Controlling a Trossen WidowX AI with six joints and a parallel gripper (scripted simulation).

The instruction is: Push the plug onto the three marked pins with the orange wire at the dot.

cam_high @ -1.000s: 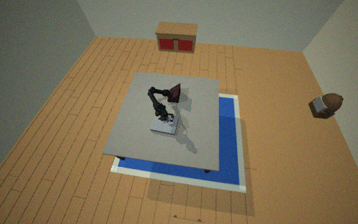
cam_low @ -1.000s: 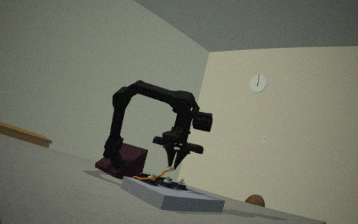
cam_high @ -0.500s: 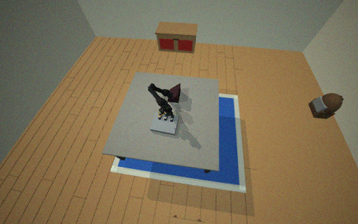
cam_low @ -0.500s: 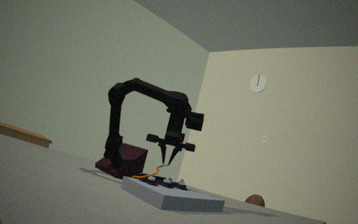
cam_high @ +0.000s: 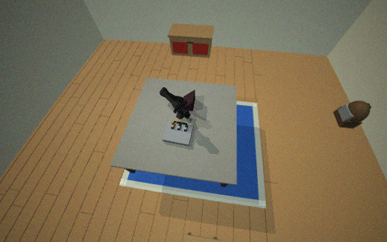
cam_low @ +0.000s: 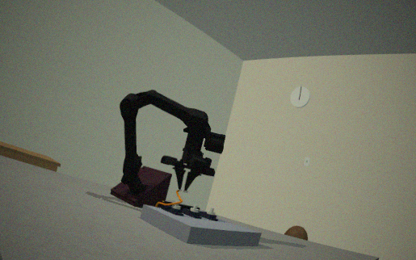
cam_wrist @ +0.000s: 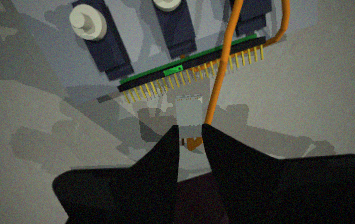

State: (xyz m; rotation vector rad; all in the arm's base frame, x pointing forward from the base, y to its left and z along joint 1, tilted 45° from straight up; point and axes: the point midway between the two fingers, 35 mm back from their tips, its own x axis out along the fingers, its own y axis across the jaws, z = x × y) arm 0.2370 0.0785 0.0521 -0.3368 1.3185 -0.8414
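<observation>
The green band lies 5 cm below my gripper tip and 4 cm ahead of it. The rest, counted from my gripper tip: grey printed holder 20 cm ahead, 10 cm below, 3 cm to the right.
</observation>
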